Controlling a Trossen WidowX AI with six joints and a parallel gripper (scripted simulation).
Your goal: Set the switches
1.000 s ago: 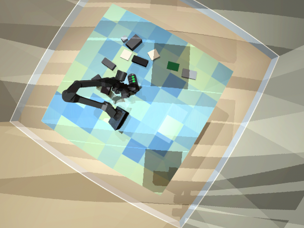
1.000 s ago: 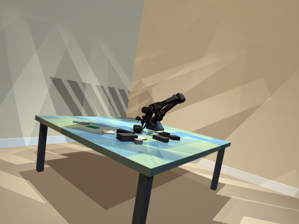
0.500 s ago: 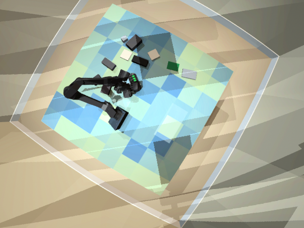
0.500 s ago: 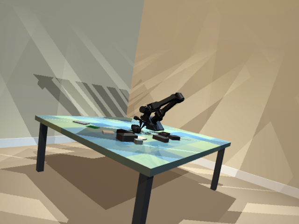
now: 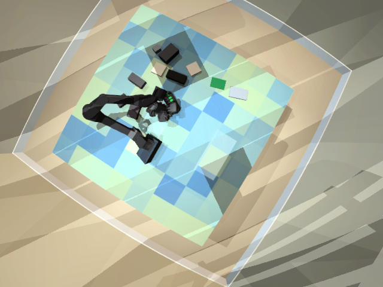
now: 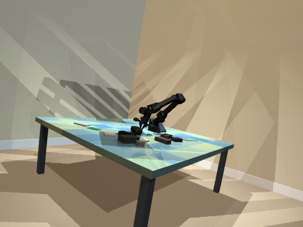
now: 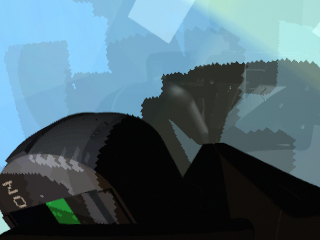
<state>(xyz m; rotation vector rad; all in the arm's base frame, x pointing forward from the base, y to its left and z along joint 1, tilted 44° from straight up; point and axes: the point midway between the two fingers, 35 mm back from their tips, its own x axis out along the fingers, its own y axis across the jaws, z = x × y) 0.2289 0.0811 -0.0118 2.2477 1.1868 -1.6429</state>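
Now: gripper tip 220 mm short of the black block, 100 mm to the right of it and 10 mm below it. From my gripper tip the other things lie so: green tile: 350 mm ahead, 160 mm to the right; dark grey block: 330 mm ahead, 240 mm to the left, 10 mm above; small grey cube: 330 mm to the left, 310 mm ahead, 10 mm above.
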